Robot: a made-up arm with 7 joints. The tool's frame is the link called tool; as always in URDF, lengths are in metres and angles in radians. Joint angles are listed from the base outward. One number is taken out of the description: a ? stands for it. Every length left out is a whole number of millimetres.
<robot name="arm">
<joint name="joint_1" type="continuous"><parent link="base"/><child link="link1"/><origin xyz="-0.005 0.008 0.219" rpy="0 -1.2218 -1.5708"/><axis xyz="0 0 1"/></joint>
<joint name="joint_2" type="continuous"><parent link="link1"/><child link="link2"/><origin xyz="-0.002 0.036 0" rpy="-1.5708 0 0"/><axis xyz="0 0 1"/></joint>
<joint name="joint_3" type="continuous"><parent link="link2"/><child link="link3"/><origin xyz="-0.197 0.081 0" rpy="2.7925 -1.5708 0"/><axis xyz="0 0 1"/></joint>
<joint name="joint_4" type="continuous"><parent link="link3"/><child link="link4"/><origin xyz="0.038 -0.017 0" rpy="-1.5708 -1.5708 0"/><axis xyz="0 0 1"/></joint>
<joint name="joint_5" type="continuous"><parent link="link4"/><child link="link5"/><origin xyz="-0.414 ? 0" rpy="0 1.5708 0"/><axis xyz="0 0 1"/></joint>
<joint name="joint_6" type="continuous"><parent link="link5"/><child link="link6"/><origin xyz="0.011 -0.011 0" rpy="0 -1.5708 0"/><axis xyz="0 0 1"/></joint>
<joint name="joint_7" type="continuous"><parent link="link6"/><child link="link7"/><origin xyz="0.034 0.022 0" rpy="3.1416 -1.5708 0"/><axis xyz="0 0 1"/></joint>
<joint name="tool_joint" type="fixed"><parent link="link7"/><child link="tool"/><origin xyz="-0.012 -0.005 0" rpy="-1.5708 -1.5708 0"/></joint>
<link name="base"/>
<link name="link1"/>
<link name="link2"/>
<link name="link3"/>
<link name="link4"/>
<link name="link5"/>
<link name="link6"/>
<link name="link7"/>
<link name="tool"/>
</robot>
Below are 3 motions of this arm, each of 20 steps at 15 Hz.
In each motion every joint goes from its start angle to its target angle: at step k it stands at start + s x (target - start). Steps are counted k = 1, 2, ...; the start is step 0. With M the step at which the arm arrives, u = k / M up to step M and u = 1 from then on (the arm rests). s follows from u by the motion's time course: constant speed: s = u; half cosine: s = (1 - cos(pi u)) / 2; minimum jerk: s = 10 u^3 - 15 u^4 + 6 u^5.
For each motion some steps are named. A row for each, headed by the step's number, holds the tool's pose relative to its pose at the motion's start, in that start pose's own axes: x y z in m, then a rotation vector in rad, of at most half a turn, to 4 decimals.
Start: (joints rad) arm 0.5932 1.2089 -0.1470 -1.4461 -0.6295 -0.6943 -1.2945
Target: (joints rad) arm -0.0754 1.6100 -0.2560 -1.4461 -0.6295 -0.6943 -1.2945
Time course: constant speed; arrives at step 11
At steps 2, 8, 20:
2: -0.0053 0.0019 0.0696 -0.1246 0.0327 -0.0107
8: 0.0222 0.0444 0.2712 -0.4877 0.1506 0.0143
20: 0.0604 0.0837 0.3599 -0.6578 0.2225 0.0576

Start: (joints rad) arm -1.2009 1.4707 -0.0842 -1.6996 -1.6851 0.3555 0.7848
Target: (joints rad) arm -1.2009 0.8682 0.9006 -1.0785 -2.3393 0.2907 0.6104
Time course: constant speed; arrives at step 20
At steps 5, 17, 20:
5: -0.0097 -0.0077 0.0948 -0.1361 0.2737 -0.0048
17: 0.1486 -0.1085 0.2519 -0.3211 0.8645 0.4059
20: 0.2165 -0.1442 0.2526 -0.3223 0.9649 0.5838

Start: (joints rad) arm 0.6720 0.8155 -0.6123 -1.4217 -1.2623 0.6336 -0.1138
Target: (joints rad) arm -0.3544 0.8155 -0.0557 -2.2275 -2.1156 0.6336 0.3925
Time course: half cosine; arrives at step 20
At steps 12, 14, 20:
12: 0.0400 0.5022 0.2571 0.2580 0.5606 -1.4147
14: 0.1251 0.5656 0.3133 0.2743 0.6997 -1.7143
20: 0.2759 0.6094 0.3799 0.2683 0.9323 -2.1436

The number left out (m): -0.027
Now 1 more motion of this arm.
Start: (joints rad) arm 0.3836 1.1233 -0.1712 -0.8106 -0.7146 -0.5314 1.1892
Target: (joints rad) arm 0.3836 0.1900 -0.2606 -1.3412 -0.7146 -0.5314 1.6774
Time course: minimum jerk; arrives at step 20
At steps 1, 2, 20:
1: -0.0003 -0.0006 0.0000 0.0012 -0.0007 0.0009
2: -0.0025 -0.0041 -0.0002 0.0090 -0.0050 0.0070
20: -0.0761 -0.4104 -0.2458 1.0863 -0.5840 0.8206

